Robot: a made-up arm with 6 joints.
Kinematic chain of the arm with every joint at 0, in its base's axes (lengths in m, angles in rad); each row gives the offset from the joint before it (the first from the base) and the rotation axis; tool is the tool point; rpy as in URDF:
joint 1: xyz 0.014 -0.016 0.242 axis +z
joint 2: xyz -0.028 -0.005 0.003 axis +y
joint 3: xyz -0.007 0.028 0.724 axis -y
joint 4: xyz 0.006 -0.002 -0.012 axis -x
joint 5: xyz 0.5 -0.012 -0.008 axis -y
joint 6: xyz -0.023 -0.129 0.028 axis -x
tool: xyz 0.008 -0.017 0.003 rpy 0 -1.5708 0
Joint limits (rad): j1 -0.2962..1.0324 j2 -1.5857..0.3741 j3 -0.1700..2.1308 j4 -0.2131..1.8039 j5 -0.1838..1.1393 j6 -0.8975..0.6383
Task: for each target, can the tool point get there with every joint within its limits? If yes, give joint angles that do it. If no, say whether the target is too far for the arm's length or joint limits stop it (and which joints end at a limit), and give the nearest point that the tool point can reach.
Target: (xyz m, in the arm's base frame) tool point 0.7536 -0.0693 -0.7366
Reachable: no: joint limits stop it (at a limit: joint 2, joint 3, joint 4, joint 5, joint 6) | nearest point 0.6395 -0.0611 0.6202 | short by 1.362 m
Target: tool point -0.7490 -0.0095 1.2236
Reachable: yes | joints -0.0449 -0.6234 1.3293 1.0988 0.2944 0.4663
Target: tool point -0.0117 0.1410 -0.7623
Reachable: no: joint limits stop it (at a limit: joint 1, joint 2, joint 3, joint 5) | nearest point -0.9952 0.3303 -0.1486 | short by 1.175 m
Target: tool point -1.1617 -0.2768 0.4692
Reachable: yes | joints 0.1059 -1.4264 1.4798 -0.0617 0.8836 0.3283
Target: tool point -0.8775 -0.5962 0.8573
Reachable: yes | joints 0.4934 -1.1111 1.1565 0.7487 0.7259 0.2073
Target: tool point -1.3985 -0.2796 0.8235
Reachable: no: too far | nearest point -1.1444 -0.2322 0.7174 | short by 0.279 m
